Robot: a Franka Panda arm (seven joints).
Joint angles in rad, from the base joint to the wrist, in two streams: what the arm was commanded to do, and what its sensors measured. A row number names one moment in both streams.
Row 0, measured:
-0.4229 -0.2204 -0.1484 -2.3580 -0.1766 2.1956 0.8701
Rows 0 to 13, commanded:
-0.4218 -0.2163 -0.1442 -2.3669 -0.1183 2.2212 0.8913
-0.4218 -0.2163 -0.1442 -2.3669 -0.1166 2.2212 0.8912
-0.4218 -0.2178 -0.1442 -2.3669 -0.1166 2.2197 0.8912
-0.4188 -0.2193 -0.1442 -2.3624 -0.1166 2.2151 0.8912
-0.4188 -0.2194 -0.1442 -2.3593 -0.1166 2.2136 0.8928
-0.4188 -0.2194 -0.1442 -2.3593 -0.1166 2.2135 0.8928
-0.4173 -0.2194 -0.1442 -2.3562 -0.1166 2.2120 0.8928
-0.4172 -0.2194 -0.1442 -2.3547 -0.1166 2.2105 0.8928
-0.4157 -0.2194 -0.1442 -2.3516 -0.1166 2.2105 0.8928
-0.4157 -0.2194 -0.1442 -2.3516 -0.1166 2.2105 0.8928
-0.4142 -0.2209 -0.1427 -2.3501 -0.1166 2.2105 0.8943
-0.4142 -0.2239 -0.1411 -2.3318 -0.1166 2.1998 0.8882
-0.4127 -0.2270 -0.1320 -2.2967 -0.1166 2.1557 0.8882
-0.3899 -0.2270 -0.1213 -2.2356 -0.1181 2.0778 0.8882
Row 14, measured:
-0.4196 -0.2216 -0.1467 -2.3407 -0.1305 2.1931 0.8729
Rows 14 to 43, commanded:
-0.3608 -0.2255 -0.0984 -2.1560 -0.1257 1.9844 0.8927
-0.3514 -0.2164 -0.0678 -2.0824 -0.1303 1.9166 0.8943
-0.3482 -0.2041 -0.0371 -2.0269 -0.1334 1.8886 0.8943
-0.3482 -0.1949 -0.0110 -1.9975 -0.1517 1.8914 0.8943
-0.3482 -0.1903 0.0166 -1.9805 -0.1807 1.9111 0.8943
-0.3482 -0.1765 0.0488 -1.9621 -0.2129 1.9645 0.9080
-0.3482 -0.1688 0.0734 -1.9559 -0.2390 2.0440 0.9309
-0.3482 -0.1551 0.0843 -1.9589 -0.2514 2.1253 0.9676
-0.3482 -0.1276 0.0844 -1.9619 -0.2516 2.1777 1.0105
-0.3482 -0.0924 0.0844 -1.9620 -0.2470 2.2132 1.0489
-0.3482 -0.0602 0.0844 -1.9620 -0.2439 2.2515 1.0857
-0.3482 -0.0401 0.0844 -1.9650 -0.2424 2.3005 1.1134
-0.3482 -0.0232 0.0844 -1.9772 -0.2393 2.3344 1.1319
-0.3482 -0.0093 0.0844 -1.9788 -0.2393 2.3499 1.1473
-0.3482 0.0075 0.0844 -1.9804 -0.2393 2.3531 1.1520
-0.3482 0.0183 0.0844 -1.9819 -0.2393 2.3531 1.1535
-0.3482 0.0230 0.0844 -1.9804 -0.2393 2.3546 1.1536
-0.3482 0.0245 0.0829 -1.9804 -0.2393 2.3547 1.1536
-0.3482 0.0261 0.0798 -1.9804 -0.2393 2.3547 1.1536
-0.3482 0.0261 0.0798 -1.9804 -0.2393 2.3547 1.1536
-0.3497 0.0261 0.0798 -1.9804 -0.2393 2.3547 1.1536
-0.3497 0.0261 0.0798 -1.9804 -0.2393 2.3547 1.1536
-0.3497 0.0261 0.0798 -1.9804 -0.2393 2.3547 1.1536
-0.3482 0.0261 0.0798 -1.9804 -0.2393 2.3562 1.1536
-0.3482 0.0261 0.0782 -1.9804 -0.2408 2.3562 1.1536
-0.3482 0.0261 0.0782 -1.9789 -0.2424 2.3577 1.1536
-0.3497 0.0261 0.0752 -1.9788 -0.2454 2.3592 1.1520
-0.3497 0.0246 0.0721 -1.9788 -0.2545 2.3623 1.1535
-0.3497 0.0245 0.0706 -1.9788 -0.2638 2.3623 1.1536
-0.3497 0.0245 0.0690 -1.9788 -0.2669 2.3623 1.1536
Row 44, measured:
-0.3461 0.0299 0.0714 -1.9808 -0.2293 2.3467 1.1335
